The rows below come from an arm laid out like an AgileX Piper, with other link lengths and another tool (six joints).
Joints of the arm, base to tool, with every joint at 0 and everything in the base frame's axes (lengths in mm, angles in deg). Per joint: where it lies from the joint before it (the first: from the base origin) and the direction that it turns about. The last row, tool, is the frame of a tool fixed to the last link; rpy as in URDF.
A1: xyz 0 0 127.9 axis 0 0 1
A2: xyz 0 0 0 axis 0 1 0
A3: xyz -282.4 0 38.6 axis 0 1 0
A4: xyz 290 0 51.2 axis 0.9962 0 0.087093
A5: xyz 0 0 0 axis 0 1 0
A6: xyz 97.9 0 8.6 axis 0.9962 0 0.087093
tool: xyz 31.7 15 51 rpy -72.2 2.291 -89.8
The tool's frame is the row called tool.
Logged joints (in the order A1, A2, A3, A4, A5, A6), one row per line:
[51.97, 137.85, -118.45, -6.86, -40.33, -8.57]
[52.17, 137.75, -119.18, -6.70, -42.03, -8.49]
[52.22, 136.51, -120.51, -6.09, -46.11, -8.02]
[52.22, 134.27, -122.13, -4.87, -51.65, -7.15]
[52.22, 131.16, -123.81, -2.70, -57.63, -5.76]
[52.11, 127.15, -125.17, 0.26, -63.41, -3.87]
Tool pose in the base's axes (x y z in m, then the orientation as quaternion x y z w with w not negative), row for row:
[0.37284, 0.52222, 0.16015, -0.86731, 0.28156, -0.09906, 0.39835]
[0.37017, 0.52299, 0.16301, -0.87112, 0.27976, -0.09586, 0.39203]
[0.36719, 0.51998, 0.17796, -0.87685, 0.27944, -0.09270, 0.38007]
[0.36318, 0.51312, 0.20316, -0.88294, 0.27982, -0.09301, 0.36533]
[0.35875, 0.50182, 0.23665, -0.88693, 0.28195, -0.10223, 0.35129]
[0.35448, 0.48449, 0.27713, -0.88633, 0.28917, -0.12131, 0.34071]
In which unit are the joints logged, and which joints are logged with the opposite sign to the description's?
The joints are logged in degrees. Opposite sign: A4, A5.
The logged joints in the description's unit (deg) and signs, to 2 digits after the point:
[51.97, 137.85, -118.45, 6.86, 40.33, -8.57]
[52.17, 137.75, -119.18, 6.70, 42.03, -8.49]
[52.22, 136.51, -120.51, 6.09, 46.11, -8.02]
[52.22, 134.27, -122.13, 4.87, 51.65, -7.15]
[52.22, 131.16, -123.81, 2.70, 57.63, -5.76]
[52.11, 127.15, -125.17, -0.26, 63.41, -3.87]

